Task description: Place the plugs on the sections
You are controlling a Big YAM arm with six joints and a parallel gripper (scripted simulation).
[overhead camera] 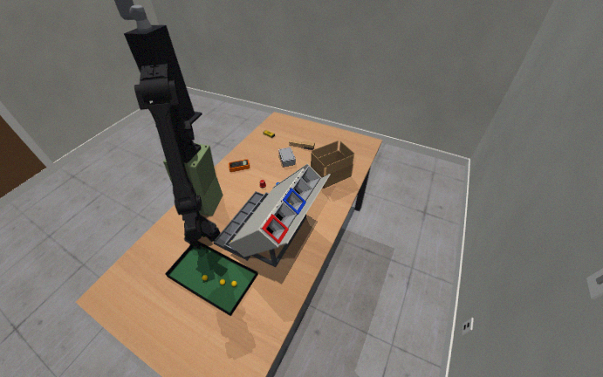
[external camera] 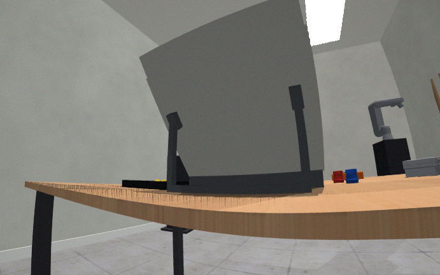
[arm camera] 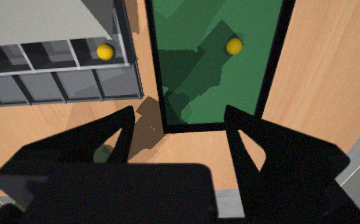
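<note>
The green marble tray is 1 cm ahead of my hand, 7 cm to the right of it and 18 cm below it. The rest, counted from my hand: grey cover (18 cm ahead, 24 cm to the left, 2 cm above); then cardboard box (38 cm ahead, 74 cm to the left, 12 cm below); then grey case (7 cm ahead, 80 cm to the left, 16 cm below).
</note>
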